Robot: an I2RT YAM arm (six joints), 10 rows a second.
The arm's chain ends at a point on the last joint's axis. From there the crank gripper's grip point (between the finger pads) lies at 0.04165 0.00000 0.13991 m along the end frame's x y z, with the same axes.
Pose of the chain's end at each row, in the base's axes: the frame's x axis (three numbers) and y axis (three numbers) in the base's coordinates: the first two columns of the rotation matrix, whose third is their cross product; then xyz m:
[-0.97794, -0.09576, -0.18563, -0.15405, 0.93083, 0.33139, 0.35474, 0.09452, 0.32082]
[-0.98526, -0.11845, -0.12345, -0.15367, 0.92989, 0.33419, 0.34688, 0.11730, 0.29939]
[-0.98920, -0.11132, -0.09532, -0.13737, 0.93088, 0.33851, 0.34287, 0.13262, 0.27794]
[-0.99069, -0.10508, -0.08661, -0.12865, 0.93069, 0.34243, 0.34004, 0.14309, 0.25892]
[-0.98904, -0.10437, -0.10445, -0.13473, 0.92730, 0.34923, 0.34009, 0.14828, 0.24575]
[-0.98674, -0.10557, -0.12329, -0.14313, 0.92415, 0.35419, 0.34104, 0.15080, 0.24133]
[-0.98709, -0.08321, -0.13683, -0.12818, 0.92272, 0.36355, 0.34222, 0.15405, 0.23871]
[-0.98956, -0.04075, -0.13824, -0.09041, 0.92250, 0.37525, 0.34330, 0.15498, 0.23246]
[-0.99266, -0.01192, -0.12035, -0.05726, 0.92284, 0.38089, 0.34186, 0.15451, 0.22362]
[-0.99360, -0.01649, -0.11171, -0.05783, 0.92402, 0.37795, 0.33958, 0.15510, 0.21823]
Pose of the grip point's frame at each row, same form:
[-0.97794, -0.09576, -0.18563, -0.15405, 0.93083, 0.33139, 0.33374, 0.13987, 0.18367]
[-0.98526, -0.11845, -0.12345, -0.15367, 0.92989, 0.33419, 0.31637, 0.16109, 0.16352]
[-0.98920, -0.11132, -0.09532, -0.13737, 0.93088, 0.33851, 0.30881, 0.17666, 0.14300]
[-0.99069, -0.10508, -0.08661, -0.12865, 0.93069, 0.34243, 0.30502, 0.18774, 0.12442]
[-0.98904, -0.10437, -0.10445, -0.13473, 0.92730, 0.34923, 0.30735, 0.19423, 0.11112]
[-0.98674, -0.10557, -0.12329, -0.14313, 0.92415, 0.35419, 0.31065, 0.19777, 0.10650]
[-0.98709, -0.08321, -0.13683, -0.12818, 0.92272, 0.36355, 0.31454, 0.20325, 0.10409]
[-0.98956, -0.04075, -0.13824, -0.09041, 0.92250, 0.37525, 0.31779, 0.20698, 0.09847]
[-0.99266, -0.01192, -0.12035, -0.05726, 0.92284, 0.38089, 0.31542, 0.20788, 0.09035]
[-0.99360, -0.01649, -0.11171, -0.05783, 0.92402, 0.37795, 0.31177, 0.20786, 0.08499]

